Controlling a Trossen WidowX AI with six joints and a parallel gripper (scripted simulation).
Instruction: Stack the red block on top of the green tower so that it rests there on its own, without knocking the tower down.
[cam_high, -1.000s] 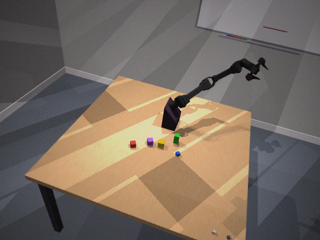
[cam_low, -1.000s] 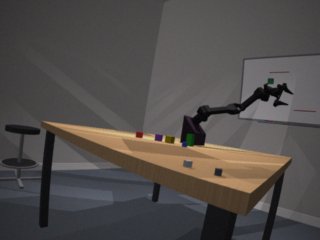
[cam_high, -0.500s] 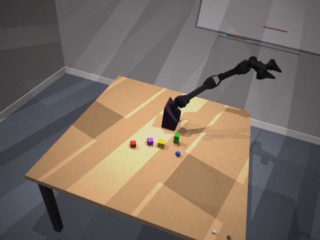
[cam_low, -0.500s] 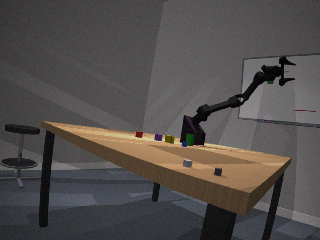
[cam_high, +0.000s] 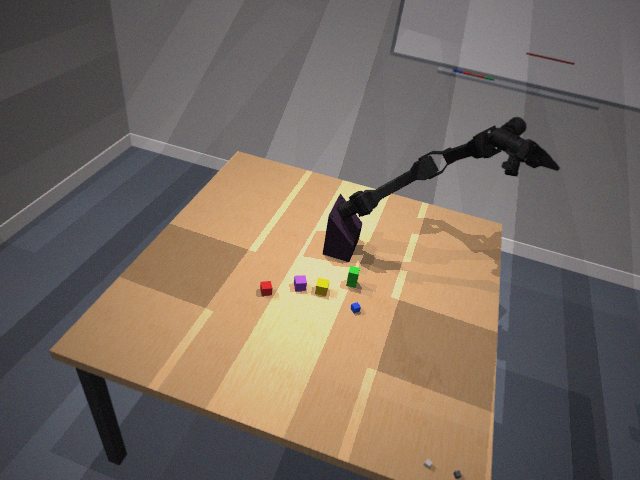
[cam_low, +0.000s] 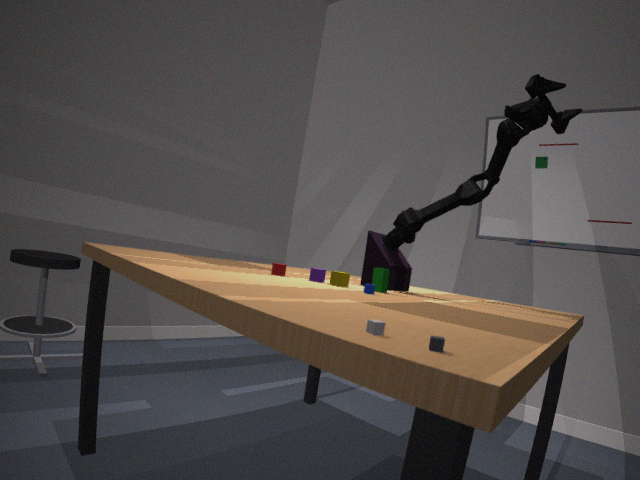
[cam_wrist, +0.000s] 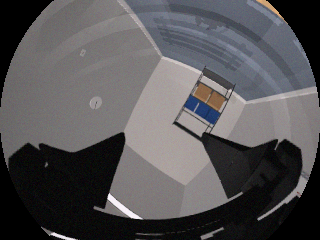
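My gripper tip is now 73 cm to the left of the red block, 58 cm above it and 35 cm short of it. Round my gripper tip: yellow block: 58 cm below, 56 cm to the right, 24 cm ahead; dark block: 67 cm ahead, 60 cm below, 3 cm to the left; small blue block: 59 cm below, 42 cm to the right, 26 cm ahead.
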